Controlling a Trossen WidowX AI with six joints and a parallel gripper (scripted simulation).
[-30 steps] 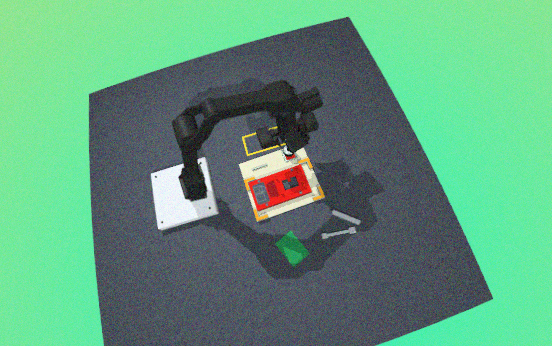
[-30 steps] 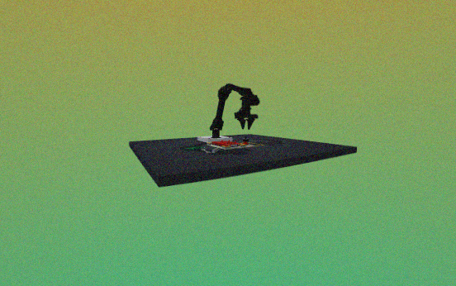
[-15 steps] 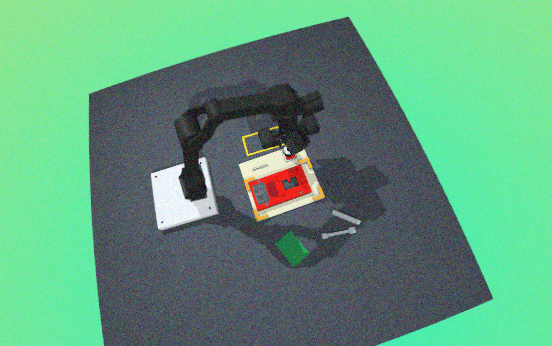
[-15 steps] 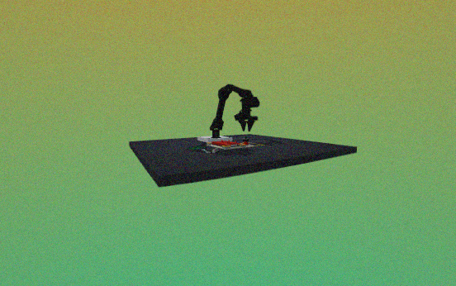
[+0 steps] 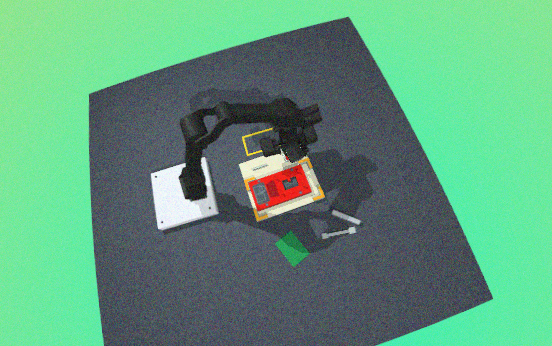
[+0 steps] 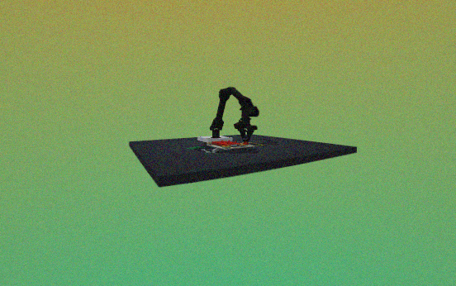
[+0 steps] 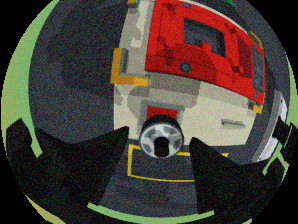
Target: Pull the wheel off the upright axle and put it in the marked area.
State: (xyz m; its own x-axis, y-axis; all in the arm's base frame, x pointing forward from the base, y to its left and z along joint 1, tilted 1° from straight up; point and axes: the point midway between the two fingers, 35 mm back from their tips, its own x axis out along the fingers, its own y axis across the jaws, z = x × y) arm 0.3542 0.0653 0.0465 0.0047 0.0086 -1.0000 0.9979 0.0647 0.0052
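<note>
The wheel lies right at my gripper tip. From my gripper tip the other things lie so: green square 70 mm behind, 330 mm to the right, 40 mm below.
</note>
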